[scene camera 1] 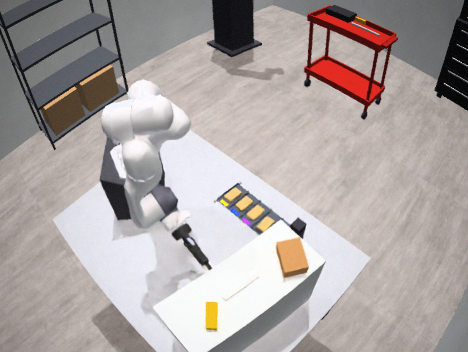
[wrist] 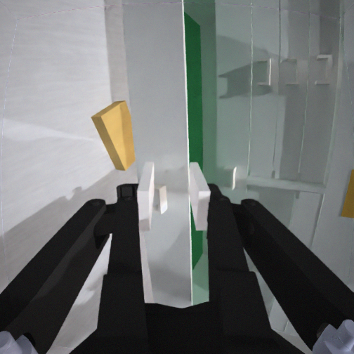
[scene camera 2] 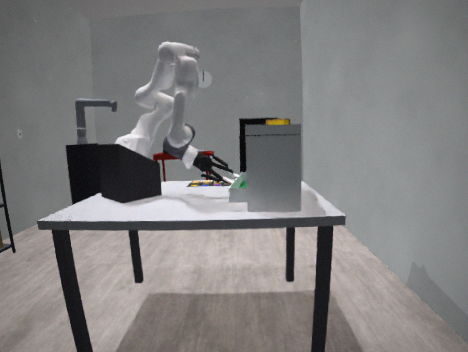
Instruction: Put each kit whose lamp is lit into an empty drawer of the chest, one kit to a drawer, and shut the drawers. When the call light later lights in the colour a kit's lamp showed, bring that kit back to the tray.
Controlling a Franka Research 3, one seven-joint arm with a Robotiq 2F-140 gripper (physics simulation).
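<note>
The chest point(scene camera 1: 190, 305) point(scene camera 2: 275, 170) stands on the table. One drawer point(scene camera 2: 238, 195) point(wrist: 155, 100) with a green interior sticks out of it; the wrist view shows part of the inside. My gripper point(scene camera 1: 209, 267) point(scene camera 2: 235, 177) point(wrist: 171, 176) is shut on that drawer's small white handle point(wrist: 161, 199). The tray point(scene camera 1: 260, 202) holds tan kits point(scene camera 1: 232, 194) point(scene camera 1: 244, 203) point(scene camera 1: 255, 212) point(scene camera 1: 265, 224), with yellow point(scene camera 1: 224, 203), blue point(scene camera 1: 235, 212) and magenta point(scene camera 1: 246, 221) patches showing beside three; the chest hides the fourth's. A loose yellow block point(wrist: 117, 135) lies in front of the drawer.
On the chest top are an orange-brown box point(scene camera 1: 292, 257), a thin white bar point(scene camera 1: 241, 287) and a yellow block point(scene camera 1: 211, 316) point(scene camera 2: 278, 121). A black post point(scene camera 1: 298, 227) point(scene camera 2: 243, 150) stands behind the chest. Other handles point(wrist: 267, 71) show on the chest's front.
</note>
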